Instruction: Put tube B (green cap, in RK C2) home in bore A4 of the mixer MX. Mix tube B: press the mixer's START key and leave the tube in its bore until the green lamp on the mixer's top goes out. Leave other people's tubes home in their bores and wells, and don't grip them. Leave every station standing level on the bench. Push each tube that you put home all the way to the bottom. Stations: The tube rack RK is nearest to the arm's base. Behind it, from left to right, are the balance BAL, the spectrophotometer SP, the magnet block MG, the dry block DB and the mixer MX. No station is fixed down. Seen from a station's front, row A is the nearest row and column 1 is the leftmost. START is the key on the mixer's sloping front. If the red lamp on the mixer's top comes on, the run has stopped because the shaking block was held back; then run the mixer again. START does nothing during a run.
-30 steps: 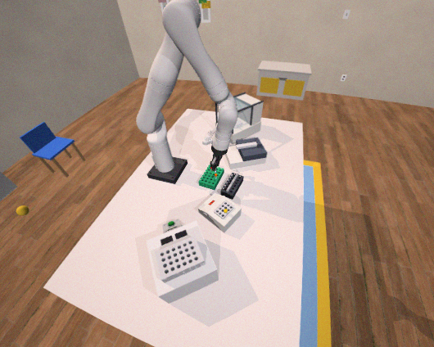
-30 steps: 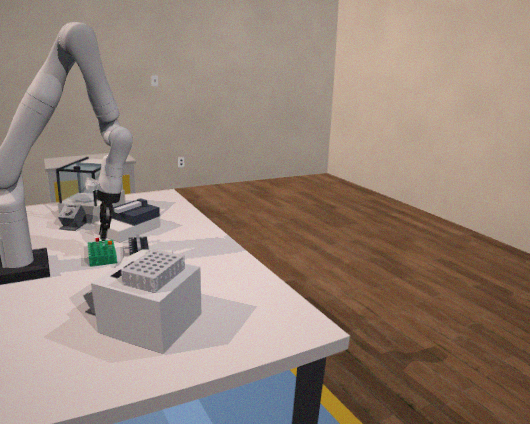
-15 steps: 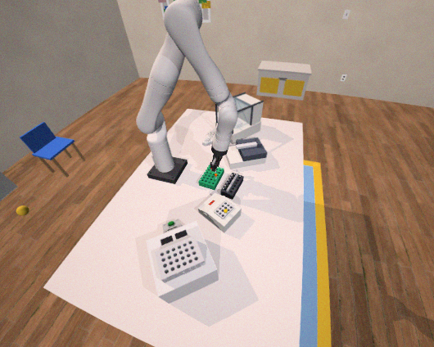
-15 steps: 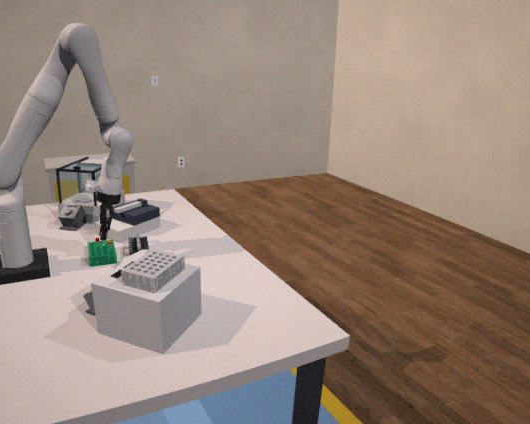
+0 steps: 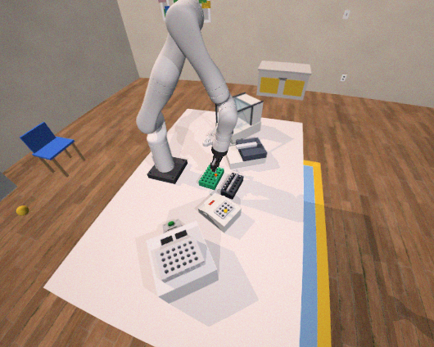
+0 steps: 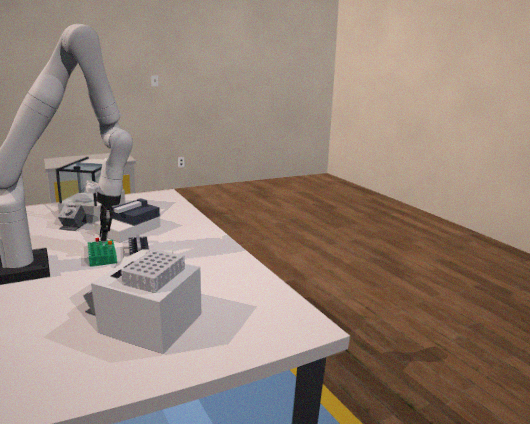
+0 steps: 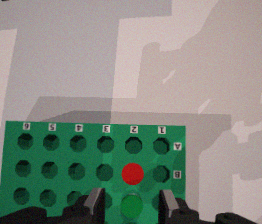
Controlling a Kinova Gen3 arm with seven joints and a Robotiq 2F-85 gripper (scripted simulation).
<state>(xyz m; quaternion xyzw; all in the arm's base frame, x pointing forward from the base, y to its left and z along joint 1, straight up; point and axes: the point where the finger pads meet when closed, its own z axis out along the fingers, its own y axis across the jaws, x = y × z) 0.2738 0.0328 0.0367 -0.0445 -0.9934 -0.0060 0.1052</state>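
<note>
The tube rack is 2 cm behind my hand, 3 cm to the right of it and 5 cm below it. Round my hand: black magnet block: 10 cm ahead, 6 cm to the right, 5 cm below; dry block: 9 cm ahead, 22 cm to the right, 3 cm below; spectrophotometer: 12 cm ahead, 17 cm to the left.
</note>
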